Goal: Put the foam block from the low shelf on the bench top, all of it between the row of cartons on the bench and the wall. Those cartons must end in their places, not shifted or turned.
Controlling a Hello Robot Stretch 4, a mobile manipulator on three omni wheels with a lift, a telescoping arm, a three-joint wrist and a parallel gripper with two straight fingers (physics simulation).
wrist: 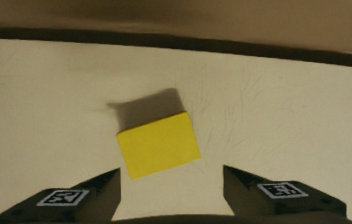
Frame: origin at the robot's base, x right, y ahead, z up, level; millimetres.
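Where they show: gripper, between the fingertips: (172, 182).
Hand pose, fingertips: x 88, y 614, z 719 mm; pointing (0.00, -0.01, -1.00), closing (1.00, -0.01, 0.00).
Note:
After its pixels a point has its place.
A yellow foam block (159, 145) @(x 75, y 627, z 628 mm) lies on a pale, scratched surface (280, 110) @(x 249, y 661, z 583 mm), turned slightly, with its shadow behind it. My gripper (172, 182) @(x 88, y 614, z 719 mm) is open, its two dark fingers wide apart at the bottom of the view. The block shows beyond the fingertips, nearer the left finger than the right one. Nothing is held between the fingers. How high the fingers are above the surface I cannot tell. The bench top, the row of cartons and the wall named in the task cannot be made out in this view.
A dark edge or gap (175, 42) runs across the top of the view, along the far side of the pale surface. Beyond it is a brown surface (200, 17) @(x 129, y 780, z 623 mm).

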